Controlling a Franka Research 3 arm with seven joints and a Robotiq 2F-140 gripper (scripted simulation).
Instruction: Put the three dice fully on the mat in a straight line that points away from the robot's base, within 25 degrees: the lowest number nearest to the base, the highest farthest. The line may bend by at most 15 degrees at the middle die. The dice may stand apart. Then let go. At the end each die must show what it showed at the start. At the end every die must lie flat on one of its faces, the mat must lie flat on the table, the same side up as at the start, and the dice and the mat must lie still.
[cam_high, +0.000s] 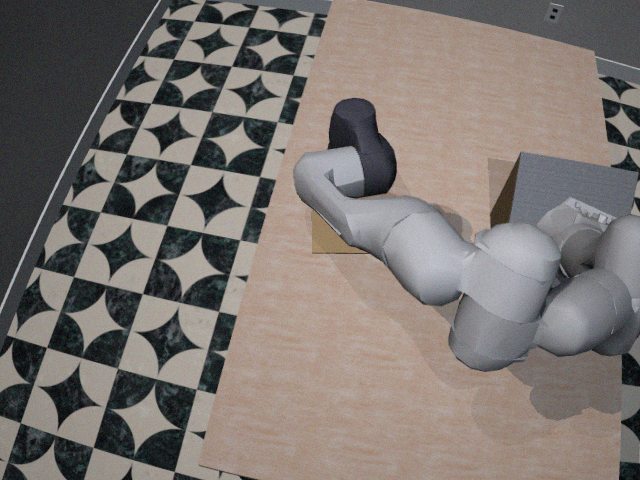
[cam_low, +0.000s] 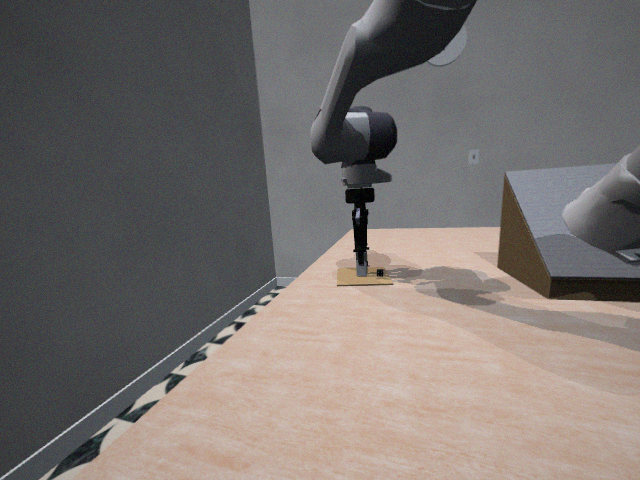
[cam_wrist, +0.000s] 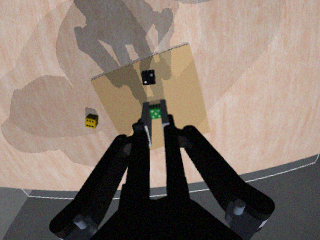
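My gripper is now 30 mm above the green die. From my hand the other things lie so: yellow die (100 mm to the right, 30 mm below); tan mat (40 mm below); black die (50 mm behind, 30 mm below).
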